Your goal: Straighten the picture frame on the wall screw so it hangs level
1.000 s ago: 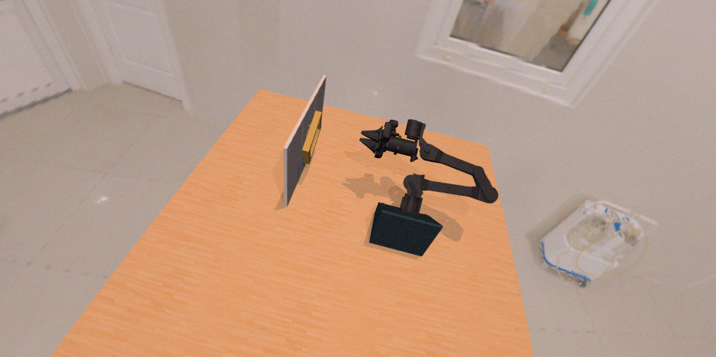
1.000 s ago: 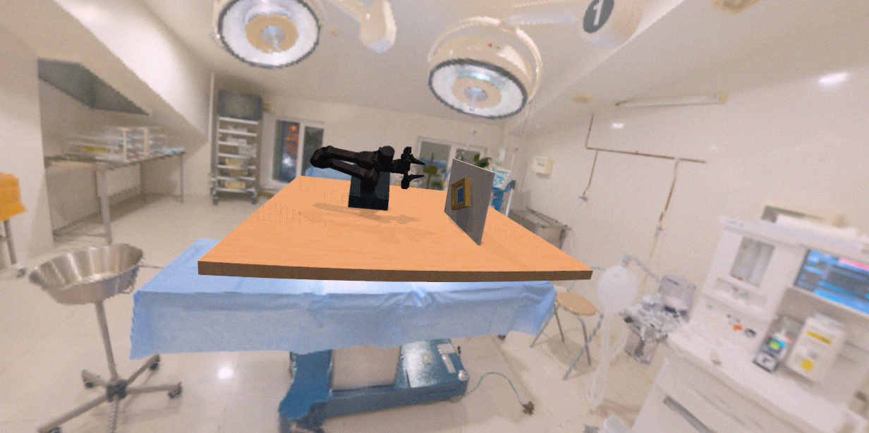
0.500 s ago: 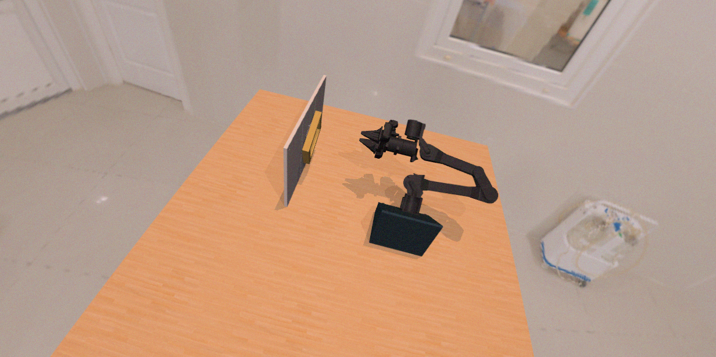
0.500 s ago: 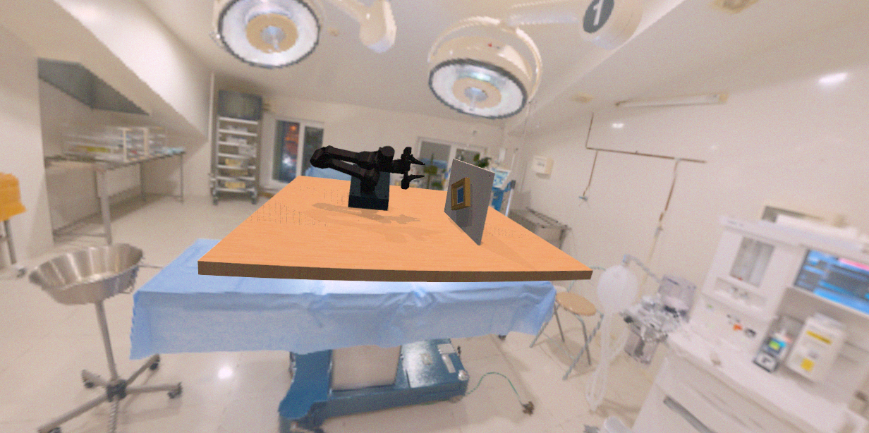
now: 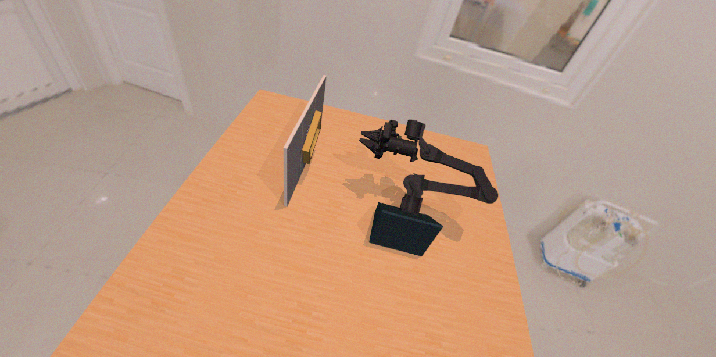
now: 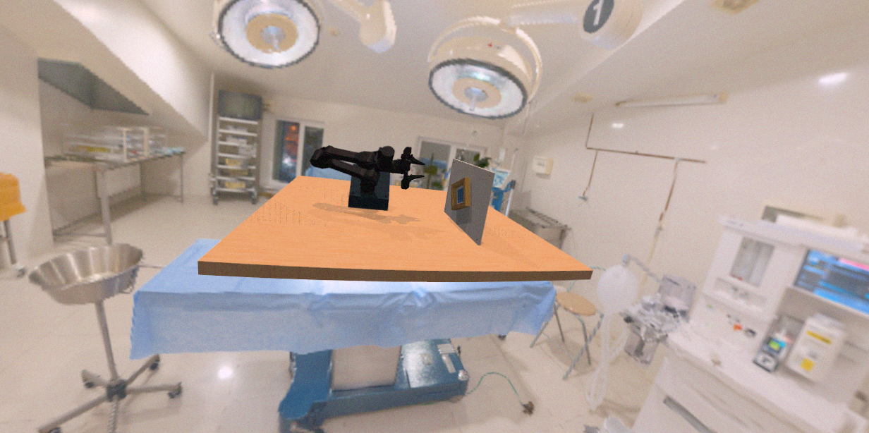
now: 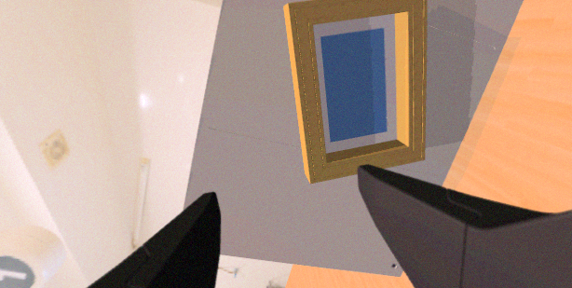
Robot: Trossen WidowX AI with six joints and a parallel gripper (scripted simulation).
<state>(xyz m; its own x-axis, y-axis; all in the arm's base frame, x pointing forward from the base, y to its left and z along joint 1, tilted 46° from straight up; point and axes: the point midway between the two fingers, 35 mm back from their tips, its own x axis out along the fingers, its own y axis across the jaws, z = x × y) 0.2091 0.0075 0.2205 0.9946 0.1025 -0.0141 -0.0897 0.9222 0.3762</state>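
My gripper tip is now 19 cm short of the picture frame, 1 cm to the left of it and 9 cm above it. The rest, counted from my gripper tip: grey wall panel: 20 cm ahead, 1 cm to the right, 9 cm below.
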